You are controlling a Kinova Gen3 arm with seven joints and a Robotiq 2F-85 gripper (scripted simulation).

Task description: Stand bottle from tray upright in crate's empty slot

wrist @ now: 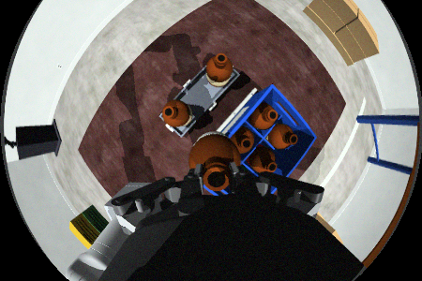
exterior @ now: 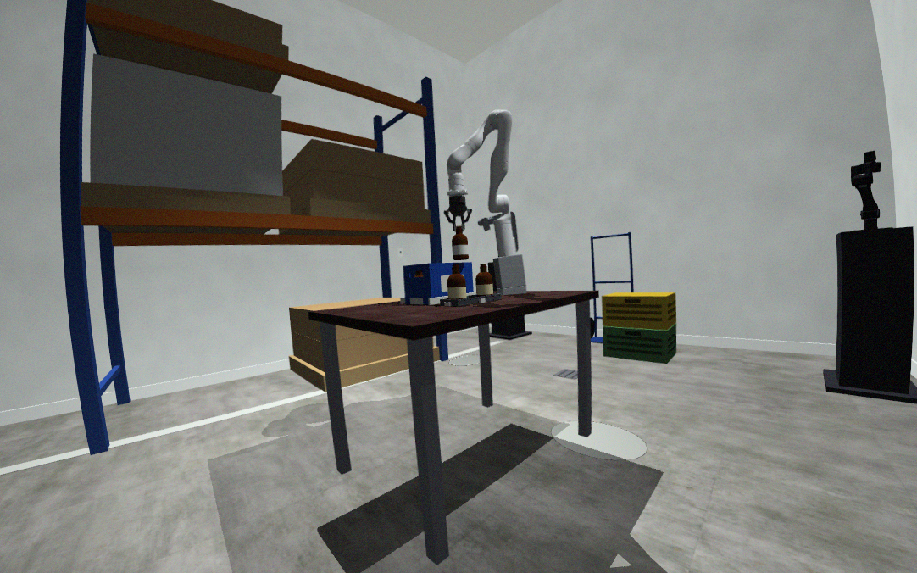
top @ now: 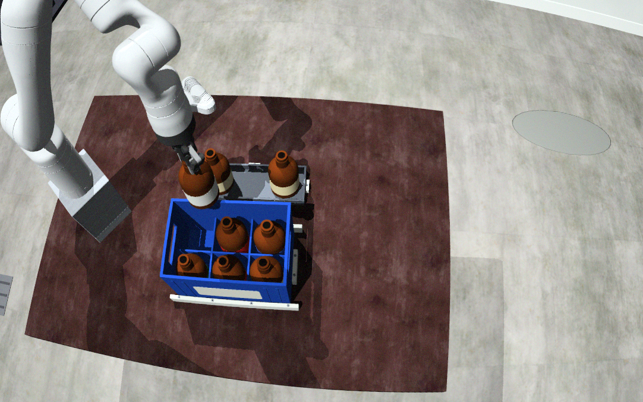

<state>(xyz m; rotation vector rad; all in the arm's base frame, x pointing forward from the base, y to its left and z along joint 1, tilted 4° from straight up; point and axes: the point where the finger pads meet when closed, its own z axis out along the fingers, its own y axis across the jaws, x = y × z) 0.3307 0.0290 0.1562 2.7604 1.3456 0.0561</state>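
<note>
My hand is 7 cm above the brown bottle. The rest, counted from my hand: grey tray: 32 cm below, 13 cm to the left, 6 cm ahead; crate: 25 cm below, 9 cm to the right, 7 cm ahead.
</note>
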